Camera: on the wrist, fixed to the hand. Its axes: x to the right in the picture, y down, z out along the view.
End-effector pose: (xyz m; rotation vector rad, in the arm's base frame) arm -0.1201 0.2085 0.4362 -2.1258 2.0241 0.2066
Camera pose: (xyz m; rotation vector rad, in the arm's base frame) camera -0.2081 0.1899 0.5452 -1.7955 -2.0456 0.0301
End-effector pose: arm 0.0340 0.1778 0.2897 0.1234 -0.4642 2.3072
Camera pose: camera -0.0107 0.1574 0.1571 0.7368 0.0147 -0.8345
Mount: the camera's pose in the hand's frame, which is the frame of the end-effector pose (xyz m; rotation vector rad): -0.0124 0.0835 -0.1134 -0.0835 0.5538 3.0549
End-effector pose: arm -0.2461 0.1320 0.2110 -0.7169 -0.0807 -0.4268
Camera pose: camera -0.2318 0.1185 0.0710 -0.0896 1.4122 2.3025
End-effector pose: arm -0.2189 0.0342 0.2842 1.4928 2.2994 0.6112
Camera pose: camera -0.2051 0.0332 0.4249 -1.9818 1.2435 -0.7344
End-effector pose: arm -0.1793 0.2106 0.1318 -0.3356 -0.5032 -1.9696
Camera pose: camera -0.1001 0.1332 0.0439 -0.1605 0.5213 0.9714
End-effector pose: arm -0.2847 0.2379 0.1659 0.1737 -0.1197 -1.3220
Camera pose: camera -0.1872 0.2763 0.0710 0.0803 0.1744 1.7715
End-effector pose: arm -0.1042 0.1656 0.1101 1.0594 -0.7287 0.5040
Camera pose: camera -0.1368 0.3030 0.1171 1.1081 1.0256 -2.4256
